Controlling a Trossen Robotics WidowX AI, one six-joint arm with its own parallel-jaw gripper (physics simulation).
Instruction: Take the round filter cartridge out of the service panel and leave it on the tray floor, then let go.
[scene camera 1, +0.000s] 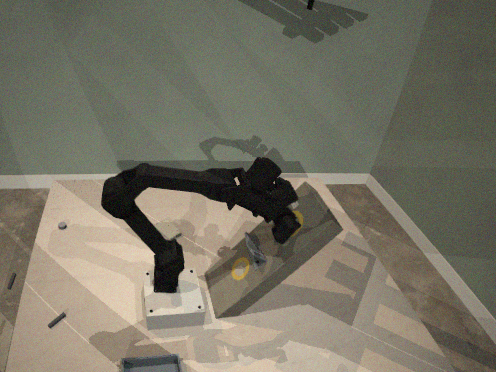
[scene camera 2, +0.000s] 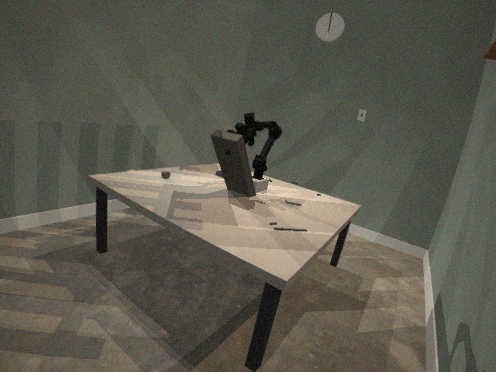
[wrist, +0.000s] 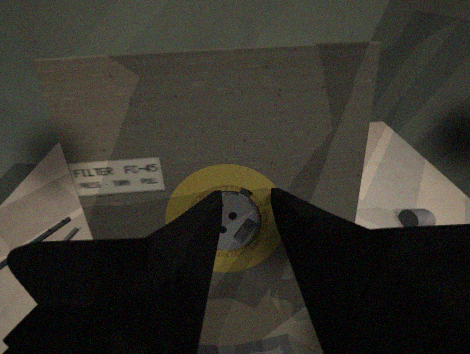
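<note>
The service panel (scene camera 1: 320, 212) (scene camera 2: 235, 167) (wrist: 225, 100) is a tilted grey box. The round grey filter cartridge (wrist: 243, 212) sits in its opening, inside a yellow ring (wrist: 192, 185). In scene camera 1 the arm hides the cartridge and part of that ring (scene camera 1: 300, 218). My gripper (wrist: 246, 195) is in front of the panel with its fingers partly apart and nothing held between them. The left fingertip overlaps the cartridge's left part in the wrist view, and the right one is over the ring's right side. The tray (scene camera 1: 150, 357) shows partly at the bottom edge of scene camera 1.
A grey handle (scene camera 1: 255, 251) stands out from the panel's middle, beside a second yellow ring (scene camera 1: 233, 271). A label (wrist: 117, 176) is left of the cartridge. A small grey cylinder (wrist: 425, 217) lies at the right. A dark rod (scene camera 1: 57, 320) and a small round piece (scene camera 1: 62, 225) are left of the arm's base.
</note>
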